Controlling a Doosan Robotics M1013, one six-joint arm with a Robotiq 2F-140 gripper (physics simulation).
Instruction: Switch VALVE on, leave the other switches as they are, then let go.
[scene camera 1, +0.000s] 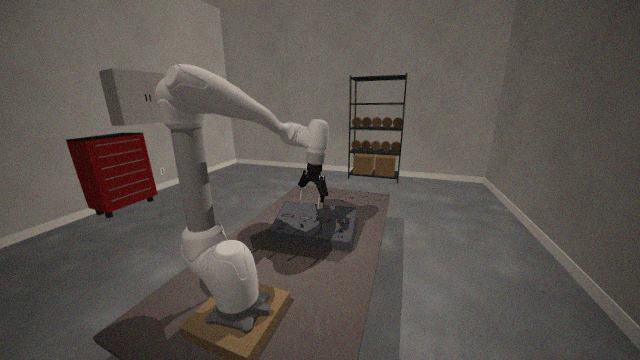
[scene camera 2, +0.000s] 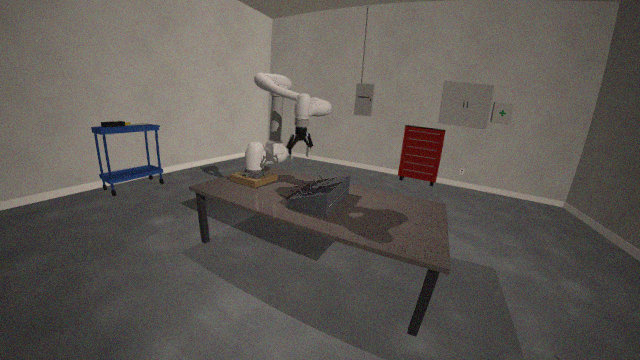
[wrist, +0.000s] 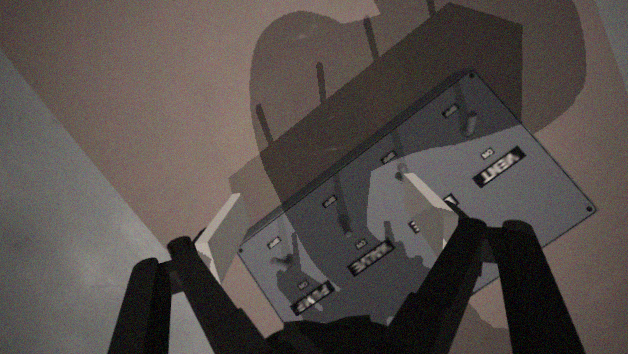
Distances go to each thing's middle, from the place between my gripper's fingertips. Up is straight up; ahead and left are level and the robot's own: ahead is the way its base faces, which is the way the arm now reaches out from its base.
Now: the grey switch panel (wrist: 501, 171) 180 mm ahead of my hand, 30 mm to the left of it and 210 mm below it.
